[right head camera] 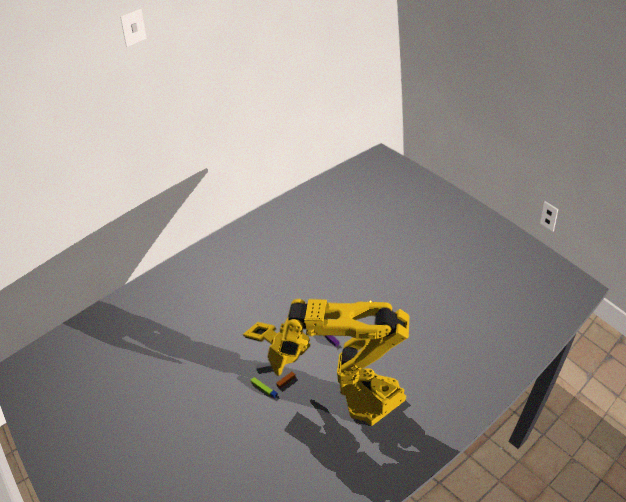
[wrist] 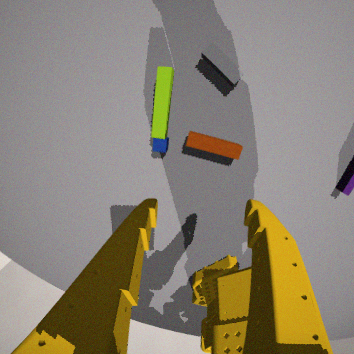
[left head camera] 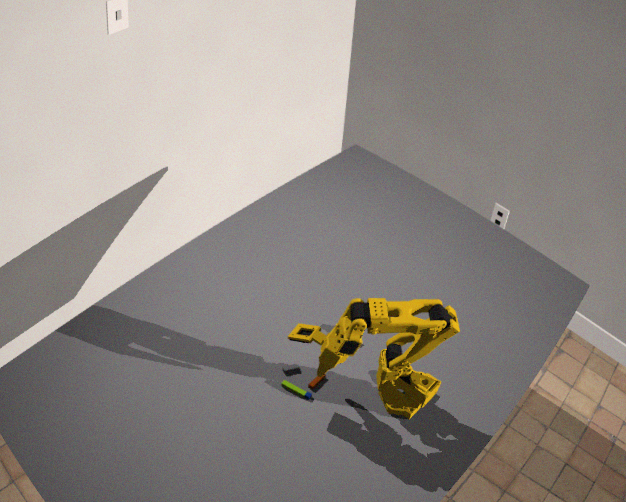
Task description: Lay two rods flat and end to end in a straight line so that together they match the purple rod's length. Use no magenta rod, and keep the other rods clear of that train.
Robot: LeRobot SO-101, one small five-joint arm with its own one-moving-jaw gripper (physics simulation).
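Places are measured from the arm's base along level axes (x ahead, y left, z up), in centimetres.
Pixels of known places: hand, tool point: [right head camera: 278, 372] [wrist: 156, 208] [left head camera: 320, 373]; arm's base, link origin: [right head camera: 367, 395] [wrist: 242, 273] [left head camera: 398, 390].
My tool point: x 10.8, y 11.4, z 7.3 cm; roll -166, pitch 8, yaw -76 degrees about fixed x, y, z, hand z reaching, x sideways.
Note:
For each thing: its top centre in the pictures, then the offset to it from my tool point.
- lime green rod, top centre: [wrist: 160, 102] [left head camera: 294, 387] [right head camera: 261, 385] dx +3.9, dy +2.3, dz -6.3 cm
- short blue rod, top centre: [wrist: 158, 144] [left head camera: 308, 394] [right head camera: 273, 392] dx +0.9, dy +1.6, dz -6.3 cm
- purple rod, top centre: [right head camera: 328, 334] dx +5.5, dy -15.3, dz -6.3 cm
- orange rod, top centre: [wrist: 213, 145] [left head camera: 317, 379] [right head camera: 285, 378] dx +2.2, dy -2.2, dz -6.3 cm
- black rod, top centre: [wrist: 222, 62] [left head camera: 291, 367] [right head camera: 263, 365] dx +7.7, dy -0.9, dz -6.3 cm
A lime green rod [left head camera: 295, 388] [right head camera: 261, 386] [wrist: 163, 102] lies flat. A short blue rod [left head camera: 308, 395] [right head camera: 274, 394] [wrist: 160, 145] sits at its near end, roughly in line; they appear to touch. The purple rod [right head camera: 332, 340] [wrist: 348, 186] lies apart, partly behind the arm in the right head view and cut by the right edge of the wrist view. My gripper [left head camera: 319, 372] [right head camera: 279, 372] [wrist: 202, 202] is open and empty, above the table near the orange rod. No magenta rod shows.
An orange rod [left head camera: 316, 381] [right head camera: 285, 381] [wrist: 215, 145] lies slanted beside the green and blue pair, with a gap. A black rod [left head camera: 292, 371] [right head camera: 264, 369] [wrist: 216, 75] lies farther out, also apart from the pair. The arm's shadow crosses this area.

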